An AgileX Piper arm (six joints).
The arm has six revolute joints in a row. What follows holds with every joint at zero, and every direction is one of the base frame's. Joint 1 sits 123 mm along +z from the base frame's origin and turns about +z. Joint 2 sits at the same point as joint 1 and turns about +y. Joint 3 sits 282.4 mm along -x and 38.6 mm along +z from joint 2 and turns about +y. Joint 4 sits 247.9 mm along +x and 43.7 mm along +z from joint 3 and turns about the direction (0.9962, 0, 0.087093). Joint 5 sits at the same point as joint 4 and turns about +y. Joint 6 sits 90.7 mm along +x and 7.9 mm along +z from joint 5 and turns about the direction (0.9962, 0, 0.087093). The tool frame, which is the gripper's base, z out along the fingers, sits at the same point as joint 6; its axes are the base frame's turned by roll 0, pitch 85.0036 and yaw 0 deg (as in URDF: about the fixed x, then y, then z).
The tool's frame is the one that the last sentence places.
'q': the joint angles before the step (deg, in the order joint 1, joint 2, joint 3, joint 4, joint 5, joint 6). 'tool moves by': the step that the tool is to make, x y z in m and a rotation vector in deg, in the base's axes. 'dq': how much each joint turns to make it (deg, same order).
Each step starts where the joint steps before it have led.
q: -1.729, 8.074, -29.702, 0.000, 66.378, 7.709
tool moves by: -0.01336, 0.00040, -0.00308, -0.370, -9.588, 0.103
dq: 0.045, -7.479, 1.734, -0.001, -3.849, -0.102
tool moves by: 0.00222, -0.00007, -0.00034, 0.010, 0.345, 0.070
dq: 0.073, 0.584, 0.196, -0.002, -0.435, 0.003
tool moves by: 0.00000, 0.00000, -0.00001, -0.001, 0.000, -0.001
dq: -0.002, -0.002, 0.002, 0.000, -0.001, -0.001
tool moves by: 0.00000, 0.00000, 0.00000, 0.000, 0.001, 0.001
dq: 0.001, 0.000, 0.000, 0.000, 0.001, 0.000
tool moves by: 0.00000, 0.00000, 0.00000, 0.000, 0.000, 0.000
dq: 0.000, 0.000, 0.000, 0.000, 0.000, 0.000
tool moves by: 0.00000, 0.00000, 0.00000, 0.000, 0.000, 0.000
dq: 0.000, 0.000, 0.000, 0.000, 0.000, 0.000
